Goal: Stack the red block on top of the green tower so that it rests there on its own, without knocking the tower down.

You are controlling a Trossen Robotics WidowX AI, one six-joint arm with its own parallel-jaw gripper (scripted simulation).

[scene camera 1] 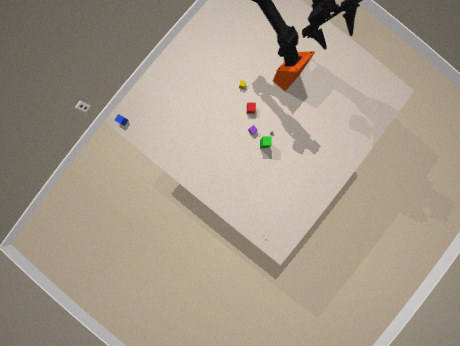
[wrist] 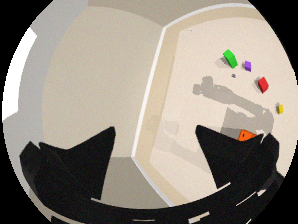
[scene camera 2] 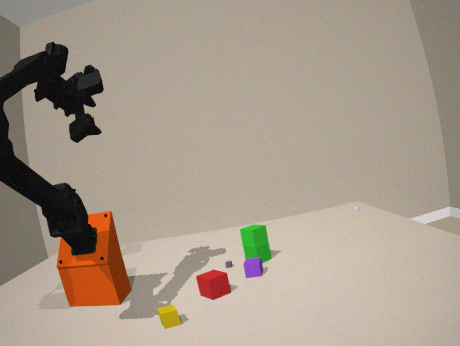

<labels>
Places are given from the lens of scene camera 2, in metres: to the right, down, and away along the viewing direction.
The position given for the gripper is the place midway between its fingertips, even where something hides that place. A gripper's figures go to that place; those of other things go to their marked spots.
gripper (scene camera 2: 97, 119): -0.33, -0.13, 0.81
red block (scene camera 2: 214, 284): -0.03, 0.22, 0.66
</labels>
